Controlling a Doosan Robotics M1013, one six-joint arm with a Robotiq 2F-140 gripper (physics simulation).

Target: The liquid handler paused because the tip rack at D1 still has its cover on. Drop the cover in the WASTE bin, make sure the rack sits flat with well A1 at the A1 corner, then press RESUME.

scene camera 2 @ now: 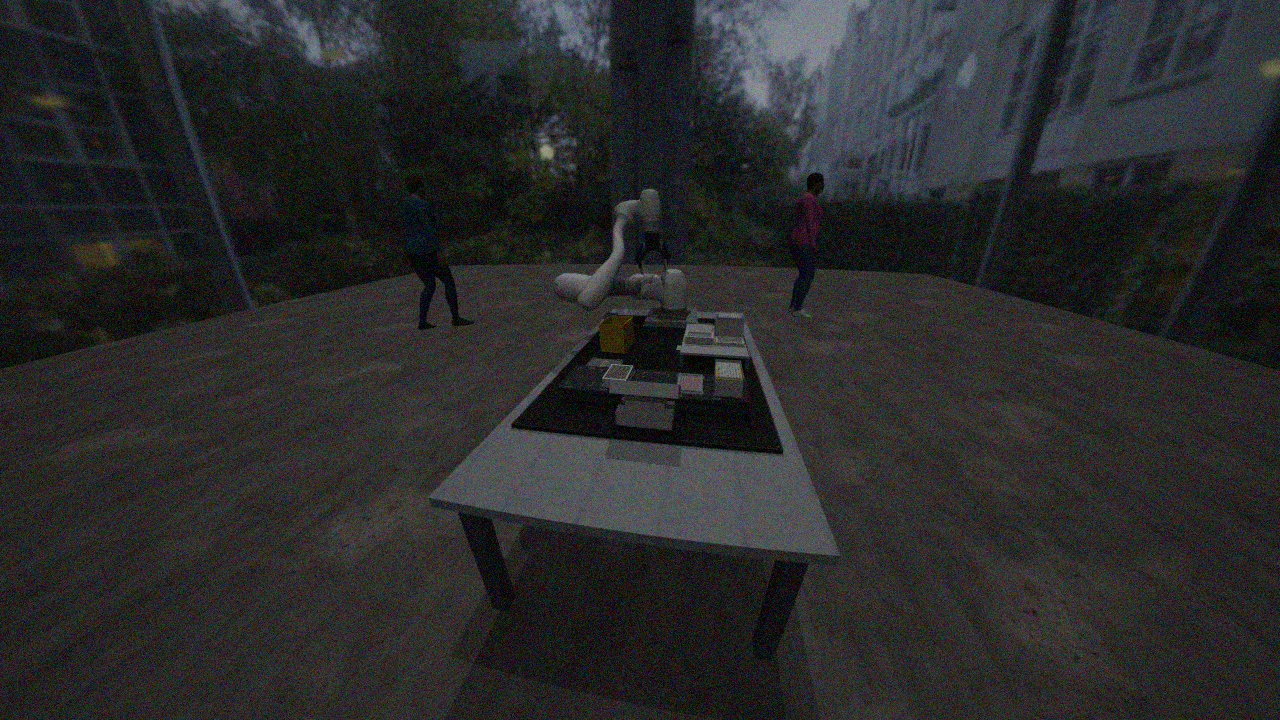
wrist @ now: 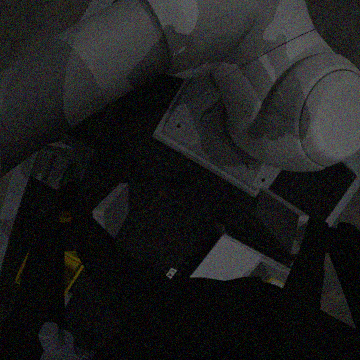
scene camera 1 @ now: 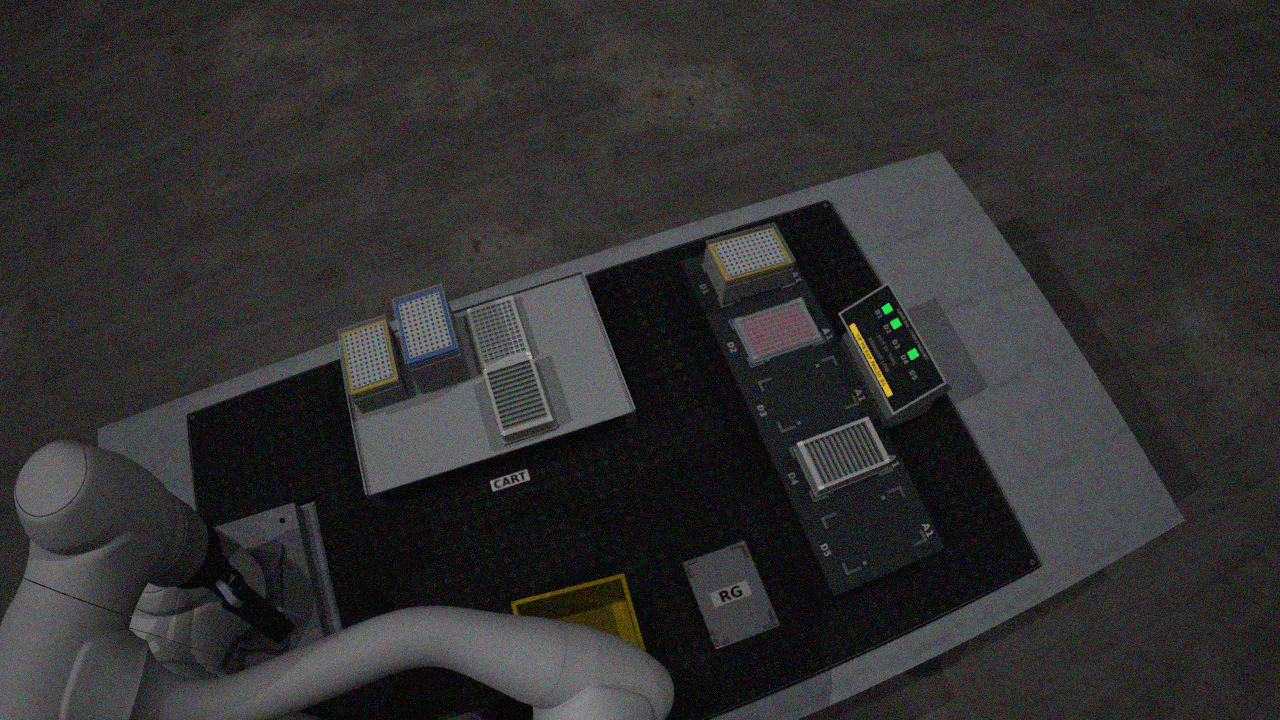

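Note:
The tip rack at D1 has a yellow-edged white top and stands at the deck's far end in scene camera 1. A faint clear outline surrounds it, but the cover's edges are hard to make out. Its A1 well cannot be read. The yellow WASTE bin is partly hidden by the arm in scene camera 1. The control panel shows a yellow banner and three green lights; RESUME is not legible. My gripper is open and empty, high near the robot base, far from the rack.
The cart tray holds a yellow-edged rack, a blue-edged rack and two pale plates. A pink plate sits at D2 and a ribbed white one at D4. The RG plate lies beside the bin.

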